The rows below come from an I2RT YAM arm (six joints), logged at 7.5 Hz.
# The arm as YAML. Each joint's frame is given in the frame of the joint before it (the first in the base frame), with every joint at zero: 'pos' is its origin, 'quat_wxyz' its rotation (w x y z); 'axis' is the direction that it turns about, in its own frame. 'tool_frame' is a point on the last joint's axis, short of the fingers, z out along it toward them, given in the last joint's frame.
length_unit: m
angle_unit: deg
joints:
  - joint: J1
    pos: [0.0, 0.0, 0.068]
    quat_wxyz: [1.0, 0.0, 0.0, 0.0]
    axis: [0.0, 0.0, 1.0]
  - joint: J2
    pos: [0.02, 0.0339, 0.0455]
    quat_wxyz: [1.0, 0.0, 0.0, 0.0]
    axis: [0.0, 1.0, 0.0]
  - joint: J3
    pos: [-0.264, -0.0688, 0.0]
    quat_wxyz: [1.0, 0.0, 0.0, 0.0]
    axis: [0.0, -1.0, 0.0]
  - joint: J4
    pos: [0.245, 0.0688, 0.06]
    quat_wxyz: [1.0, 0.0, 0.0, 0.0]
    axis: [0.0, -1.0, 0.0]
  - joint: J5
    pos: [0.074, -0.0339, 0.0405]
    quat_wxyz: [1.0, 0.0, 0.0, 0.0]
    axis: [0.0, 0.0, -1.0]
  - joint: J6
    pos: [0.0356, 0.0, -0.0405]
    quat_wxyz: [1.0, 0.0, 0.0, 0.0]
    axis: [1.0, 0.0, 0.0]
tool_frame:
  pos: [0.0, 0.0, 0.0]
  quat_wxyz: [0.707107, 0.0, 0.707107, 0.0]
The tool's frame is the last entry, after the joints.
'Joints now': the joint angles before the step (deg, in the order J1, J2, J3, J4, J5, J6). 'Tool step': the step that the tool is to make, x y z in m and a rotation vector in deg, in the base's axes. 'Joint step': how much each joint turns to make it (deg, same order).
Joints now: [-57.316 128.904 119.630 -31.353 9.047 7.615]
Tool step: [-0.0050 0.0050 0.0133 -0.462 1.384 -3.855]
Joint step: [0.098 -1.311 1.017 -2.984 3.912 1.551]
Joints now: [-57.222 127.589 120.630 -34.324 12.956 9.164]
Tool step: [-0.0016 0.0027 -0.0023 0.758 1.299 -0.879]
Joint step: [0.093 -0.400 -0.764 -1.011 1.178 0.148]
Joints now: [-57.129 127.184 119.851 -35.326 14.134 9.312]
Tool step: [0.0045 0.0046 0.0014 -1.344 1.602 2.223]
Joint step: [0.727 -0.762 -1.217 1.348 0.287 -2.625]
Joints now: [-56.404 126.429 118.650 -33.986 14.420 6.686]
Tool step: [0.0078 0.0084 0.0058 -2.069 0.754 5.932]
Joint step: [1.090 -1.619 -2.004 2.730 -2.517 -4.627]
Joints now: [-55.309 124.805 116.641 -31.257 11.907 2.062]
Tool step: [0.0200 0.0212 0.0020 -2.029 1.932 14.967]
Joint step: [2.710 -2.321 -3.758 3.315 -7.902 -9.870]
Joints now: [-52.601 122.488 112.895 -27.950 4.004 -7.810]
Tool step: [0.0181 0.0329 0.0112 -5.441 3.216 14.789]
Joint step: [3.651 -4.299 -4.872 3.012 -5.485 -11.371]
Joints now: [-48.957 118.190 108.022 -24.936 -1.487 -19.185]
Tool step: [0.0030 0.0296 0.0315 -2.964 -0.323 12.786]
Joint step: [2.068 -4.669 -0.293 -2.667 -7.888 -7.502]
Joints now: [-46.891 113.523 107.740 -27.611 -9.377 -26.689]
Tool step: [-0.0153 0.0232 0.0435 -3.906 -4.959 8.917]
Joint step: [-0.033 -6.247 -0.660 -0.234 -8.180 -3.854]
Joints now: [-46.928 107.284 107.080 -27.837 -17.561 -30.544]
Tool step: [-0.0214 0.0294 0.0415 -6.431 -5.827 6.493]
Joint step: [0.159 -7.871 -3.256 3.054 -5.713 -2.911]
